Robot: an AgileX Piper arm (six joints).
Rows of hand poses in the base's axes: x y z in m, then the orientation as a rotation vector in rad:
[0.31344, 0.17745, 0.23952, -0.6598, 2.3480, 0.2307]
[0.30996, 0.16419, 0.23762, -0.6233, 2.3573, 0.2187]
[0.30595, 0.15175, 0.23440, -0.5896, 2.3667, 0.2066]
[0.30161, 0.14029, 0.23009, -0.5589, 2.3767, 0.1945]
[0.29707, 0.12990, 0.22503, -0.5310, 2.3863, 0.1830]
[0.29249, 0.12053, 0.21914, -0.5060, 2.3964, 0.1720]
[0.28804, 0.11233, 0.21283, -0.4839, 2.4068, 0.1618]
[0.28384, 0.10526, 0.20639, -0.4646, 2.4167, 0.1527]
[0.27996, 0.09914, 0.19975, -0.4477, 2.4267, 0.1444]
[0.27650, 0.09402, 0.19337, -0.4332, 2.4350, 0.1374]
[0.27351, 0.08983, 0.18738, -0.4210, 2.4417, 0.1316]
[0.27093, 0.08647, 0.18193, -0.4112, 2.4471, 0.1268]
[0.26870, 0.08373, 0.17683, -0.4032, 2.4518, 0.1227]
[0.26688, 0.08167, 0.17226, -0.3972, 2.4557, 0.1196]
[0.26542, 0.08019, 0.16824, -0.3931, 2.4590, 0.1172]
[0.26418, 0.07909, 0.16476, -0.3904, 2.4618, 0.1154]
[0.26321, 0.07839, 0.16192, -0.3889, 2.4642, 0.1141]
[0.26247, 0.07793, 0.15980, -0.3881, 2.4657, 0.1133]
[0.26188, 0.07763, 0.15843, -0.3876, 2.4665, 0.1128]
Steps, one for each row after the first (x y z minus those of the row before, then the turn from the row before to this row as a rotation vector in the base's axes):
[-0.00348, -0.01326, -0.00190, 0.0009, 0.0013, -0.0303]
[-0.00401, -0.01244, -0.00322, -0.0002, 0.0022, -0.0284]
[-0.00434, -0.01146, -0.00431, -0.0013, 0.0034, -0.0262]
[-0.00454, -0.01039, -0.00506, -0.0017, 0.0038, -0.0240]
[-0.00458, -0.00937, -0.00589, -0.0024, 0.0050, -0.0218]
[-0.00445, -0.00820, -0.00631, -0.0028, 0.0059, -0.0195]
[-0.00420, -0.00707, -0.00644, -0.0027, 0.0061, -0.0171]
[-0.00388, -0.00612, -0.00664, -0.0029, 0.0067, -0.0151]
[-0.00346, -0.00512, -0.00638, -0.0024, 0.0056, -0.0129]
[-0.00299, -0.00419, -0.00599, -0.0019, 0.0045, -0.0108]
[-0.00258, -0.00336, -0.00545, -0.0016, 0.0037, -0.0087]
[-0.00223, -0.00274, -0.00510, -0.0015, 0.0033, -0.0071]
[-0.00182, -0.00206, -0.00457, -0.0012, 0.0028, -0.0054]
[-0.00146, -0.00148, -0.00402, -0.0011, 0.0025, -0.0038]
[-0.00124, -0.00110, -0.00348, -0.0010, 0.0023, -0.0026]
[-0.00097, -0.00070, -0.00284, -0.0009, 0.0020, -0.0016]
[-0.00074, -0.00046, -0.00212, -0.0006, 0.0013, -0.0009]
[-0.00059, -0.00030, -0.00137, -0.0003, 0.0007, -0.0005]

